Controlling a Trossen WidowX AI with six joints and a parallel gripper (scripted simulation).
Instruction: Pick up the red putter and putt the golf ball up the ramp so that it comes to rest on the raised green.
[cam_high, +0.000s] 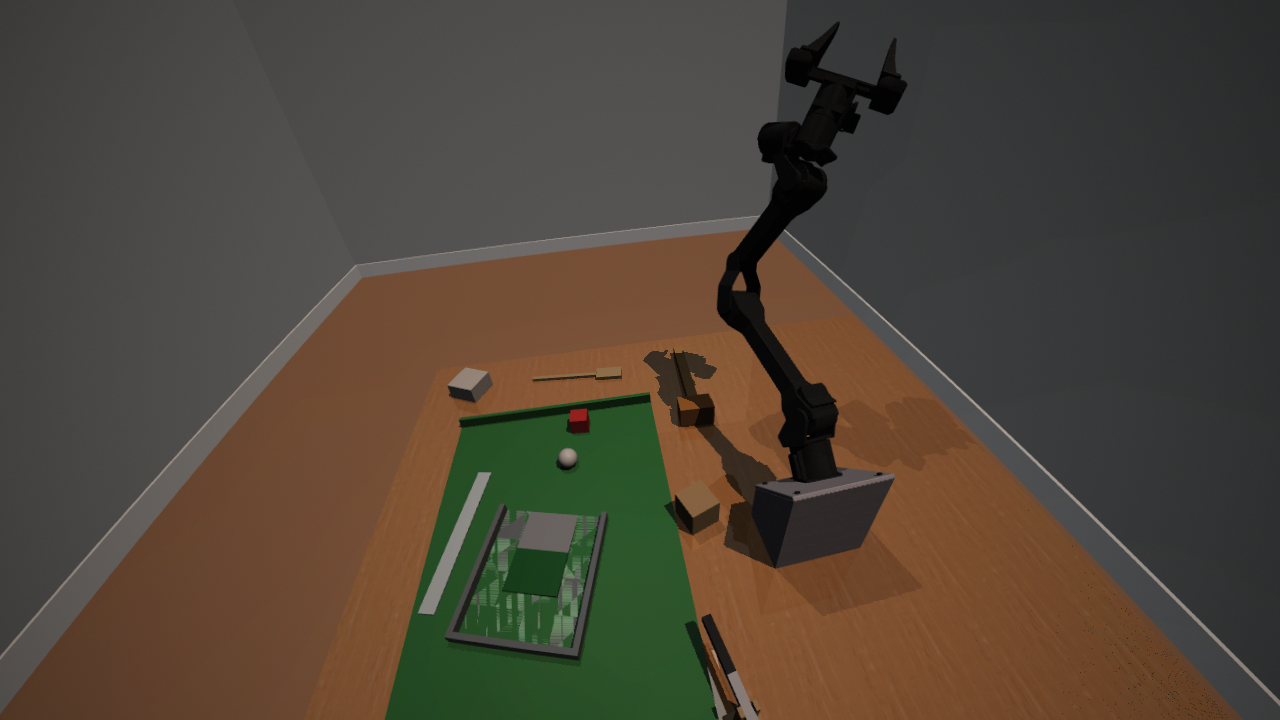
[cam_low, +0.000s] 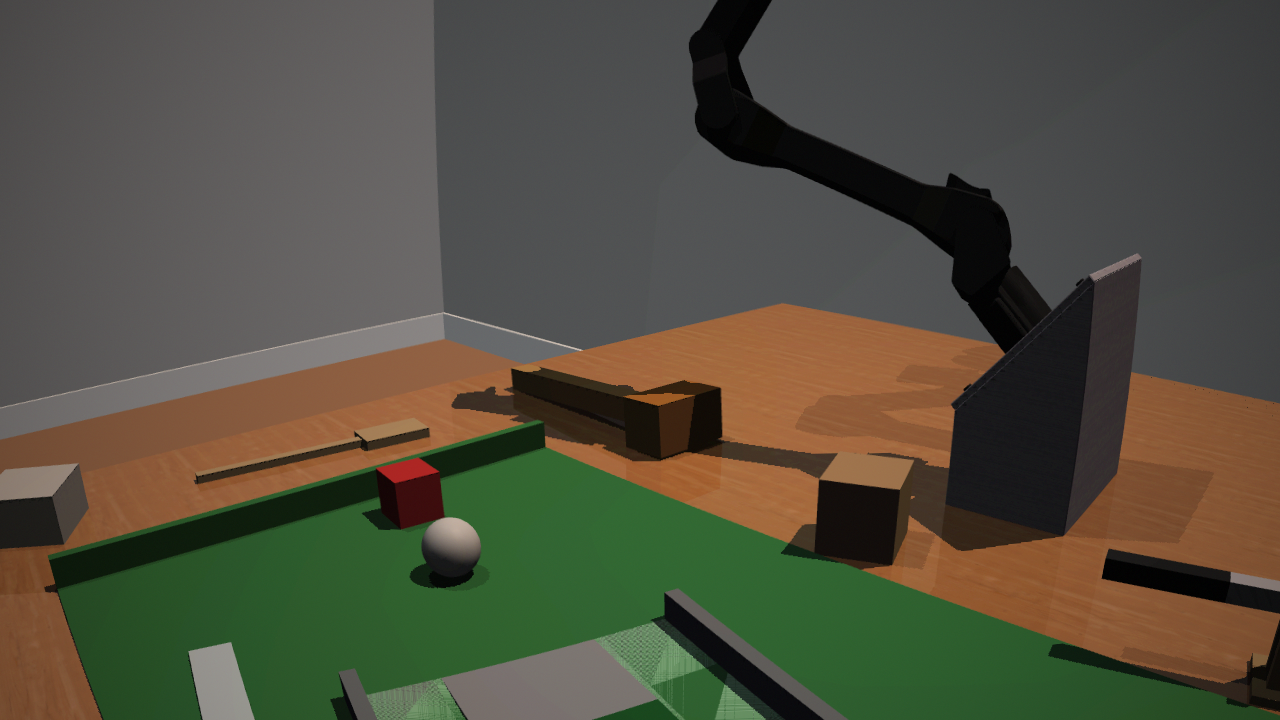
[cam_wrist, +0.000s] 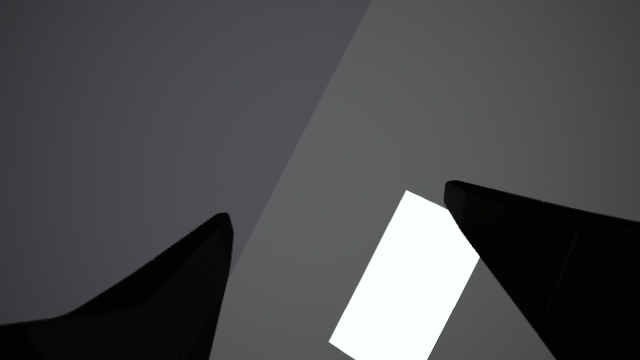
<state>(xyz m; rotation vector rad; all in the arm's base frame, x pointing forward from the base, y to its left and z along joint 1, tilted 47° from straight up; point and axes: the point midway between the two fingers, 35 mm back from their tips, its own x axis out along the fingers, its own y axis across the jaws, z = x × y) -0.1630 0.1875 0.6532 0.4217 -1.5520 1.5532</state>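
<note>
Right now my gripper tip is 350 mm short of the red putter, 670 mm to the right of it and 690 mm above it. From my gripper tip the other things lie so: white golf ball 600 mm ahead, 140 mm to the left, 720 mm below; small red cube 570 mm ahead, 30 mm to the left, 720 mm below; green mat 630 mm ahead, 330 mm to the left, 740 mm below.
</note>
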